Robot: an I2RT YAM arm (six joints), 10 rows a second.
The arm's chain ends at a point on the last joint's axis. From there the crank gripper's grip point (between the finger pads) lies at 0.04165 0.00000 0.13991 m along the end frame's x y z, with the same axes.
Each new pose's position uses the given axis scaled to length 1; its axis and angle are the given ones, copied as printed.
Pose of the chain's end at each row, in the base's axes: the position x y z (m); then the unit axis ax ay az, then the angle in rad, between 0 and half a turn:
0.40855 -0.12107 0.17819 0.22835 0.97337 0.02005 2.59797
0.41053 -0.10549 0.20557 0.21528 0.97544 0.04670 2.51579
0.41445 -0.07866 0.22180 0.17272 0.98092 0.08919 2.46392
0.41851 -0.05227 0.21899 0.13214 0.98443 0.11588 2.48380
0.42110 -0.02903 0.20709 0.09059 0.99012 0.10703 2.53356
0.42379 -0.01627 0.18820 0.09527 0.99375 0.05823 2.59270
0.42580 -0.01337 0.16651 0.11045 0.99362 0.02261 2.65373
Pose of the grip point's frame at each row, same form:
0.44856 -0.11492 0.03794 0.22835 0.97337 0.02005 2.59797
0.46275 -0.09462 0.06969 0.21528 0.97544 0.04670 2.51579
0.47410 -0.05715 0.09031 0.17272 0.98092 0.08919 2.46392
0.47490 -0.02233 0.08771 0.13214 0.98443 0.11588 2.48380
0.46914 0.00007 0.07235 0.09059 0.99012 0.10703 2.53356
0.46294 0.00035 0.04855 0.09527 0.99375 0.05823 2.59270
0.45579 -0.00564 0.02385 0.11045 0.99362 0.02261 2.65373

